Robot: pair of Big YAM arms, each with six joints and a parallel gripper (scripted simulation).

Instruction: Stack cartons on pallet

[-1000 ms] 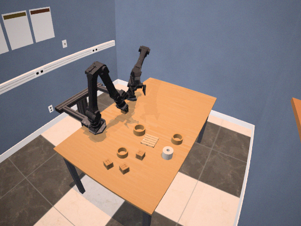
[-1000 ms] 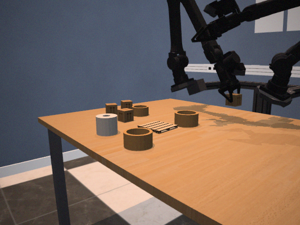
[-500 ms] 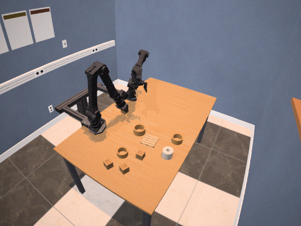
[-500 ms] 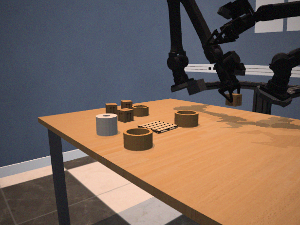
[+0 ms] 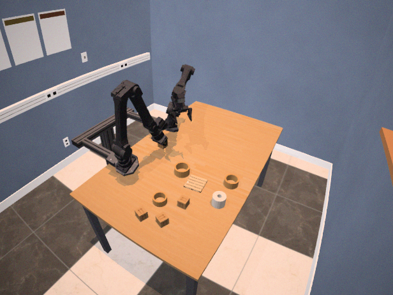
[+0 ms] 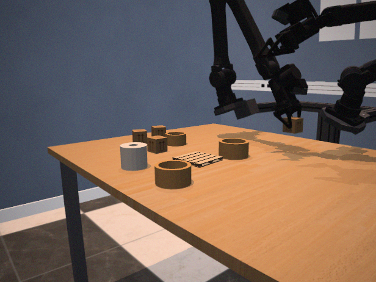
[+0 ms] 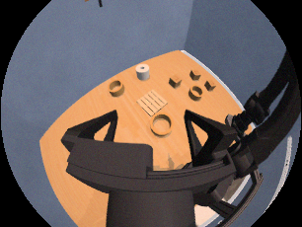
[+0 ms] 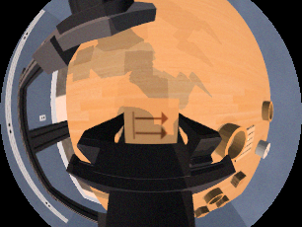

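My right hand is 350 mm short of the wooden pallet, 160 mm to the left of it and 90 mm above it. Also, from my right hand: brown carton 330 mm ahead, 530 mm to the right, 70 mm below.
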